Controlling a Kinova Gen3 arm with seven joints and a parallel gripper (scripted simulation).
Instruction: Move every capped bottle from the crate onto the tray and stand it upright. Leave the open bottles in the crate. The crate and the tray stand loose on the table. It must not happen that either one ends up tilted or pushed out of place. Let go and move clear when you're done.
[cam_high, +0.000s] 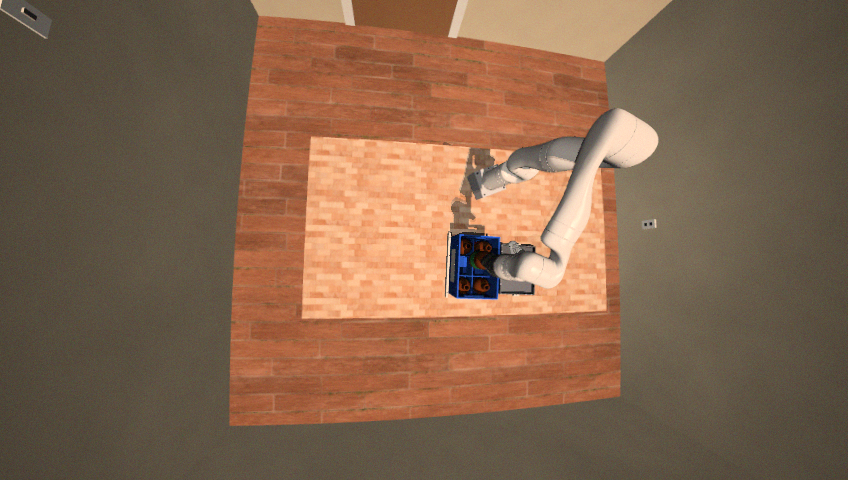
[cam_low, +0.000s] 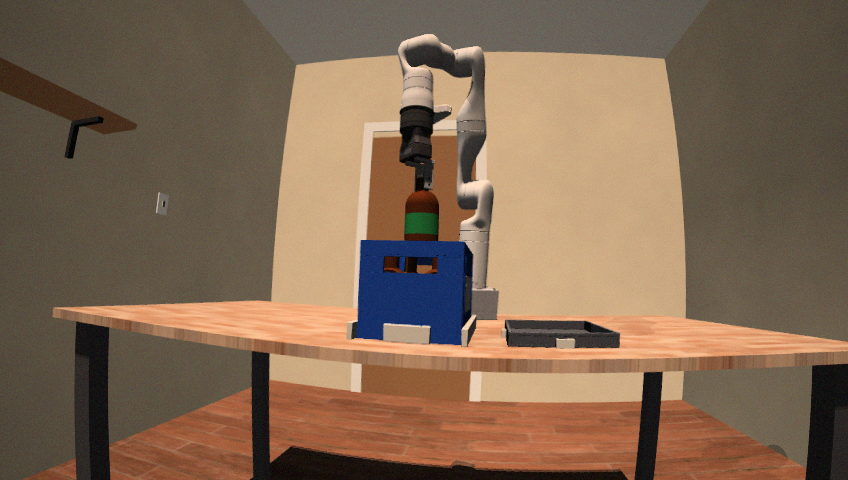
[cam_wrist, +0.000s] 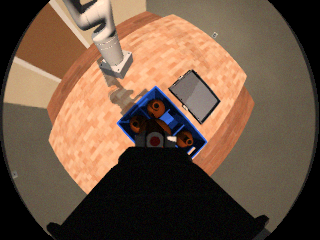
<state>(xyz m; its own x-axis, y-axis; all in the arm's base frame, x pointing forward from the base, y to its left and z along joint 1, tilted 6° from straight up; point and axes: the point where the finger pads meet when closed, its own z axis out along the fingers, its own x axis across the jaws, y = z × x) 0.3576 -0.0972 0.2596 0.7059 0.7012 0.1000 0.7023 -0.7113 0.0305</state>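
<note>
My hand is 6 cm above the glass bottle. The rest, counted from my hand: blue crate (24 cm below, 3 cm ahead, 1 cm to the left); grey tray (31 cm below, 28 cm to the left, 4 cm ahead).
</note>
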